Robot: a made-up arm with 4 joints.
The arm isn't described. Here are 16 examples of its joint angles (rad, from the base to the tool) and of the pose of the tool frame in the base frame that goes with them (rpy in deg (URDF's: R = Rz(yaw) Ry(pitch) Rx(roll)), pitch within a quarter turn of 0, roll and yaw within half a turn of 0; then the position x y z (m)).
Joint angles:
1: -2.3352 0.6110 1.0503 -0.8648
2: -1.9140 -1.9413 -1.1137 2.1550
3: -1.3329 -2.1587 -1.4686 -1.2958
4: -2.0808 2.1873 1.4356 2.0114
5: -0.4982 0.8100 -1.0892 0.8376
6: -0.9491 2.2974 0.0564 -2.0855
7: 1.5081 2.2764 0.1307 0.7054
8: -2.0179 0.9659 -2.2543 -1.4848
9: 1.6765 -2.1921 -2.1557 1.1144
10: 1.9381 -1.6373 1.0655 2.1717
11: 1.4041 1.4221 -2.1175 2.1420
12: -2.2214 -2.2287 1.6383 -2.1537
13: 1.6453 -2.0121 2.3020 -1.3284
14: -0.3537 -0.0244 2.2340 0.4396
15: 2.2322 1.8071 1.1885 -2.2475
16: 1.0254 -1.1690 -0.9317 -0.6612
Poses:
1: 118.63 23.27 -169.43 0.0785 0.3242 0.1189
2: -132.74 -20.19 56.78 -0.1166 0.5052 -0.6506
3: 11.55 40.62 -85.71 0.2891 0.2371 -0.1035
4: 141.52 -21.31 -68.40 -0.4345 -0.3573 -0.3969
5: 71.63 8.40 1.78 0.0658 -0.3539 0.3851
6: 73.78 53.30 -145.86 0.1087 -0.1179 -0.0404
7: -62.79 31.11 142.20 -0.2253 -0.5079 0.5618
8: -123.74 -14.89 31.85 -0.0871 -0.0551 -0.2919
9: -65.09 53.90 7.54 -0.1706 0.6795 0.6113
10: 112.14 -34.32 141.32 0.0354 0.6308 0.4847
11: 129.07 -33.32 -50.11 -0.2362 -0.4282 0.2563
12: 41.56 -12.86 75.74 -0.3165 0.1528 -0.1182
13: -113.74 53.33 171.18 0.1783 0.1412 0.5158
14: -117.45 34.19 22.25 -0.2945 0.2937 -0.0904
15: 32.50 -58.14 -123.65 -0.0409 -0.0114 0.3699
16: 93.16 -27.50 -36.98 -0.2505 0.2661 0.3914
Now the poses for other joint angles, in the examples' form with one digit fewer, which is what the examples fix.
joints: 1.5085 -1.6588 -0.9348 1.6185
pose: 79.0 49.3 169.6 -0.146 0.694 0.620
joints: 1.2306 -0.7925 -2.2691 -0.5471
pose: -147.7 -70.8 -93.6 0.002 0.065 -0.012
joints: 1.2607 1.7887 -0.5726 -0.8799
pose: -62.1 45.8 49.7 -0.274 -0.081 0.466
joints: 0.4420 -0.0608 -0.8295 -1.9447
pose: 75.1 44.9 91.9 0.136 0.269 0.356
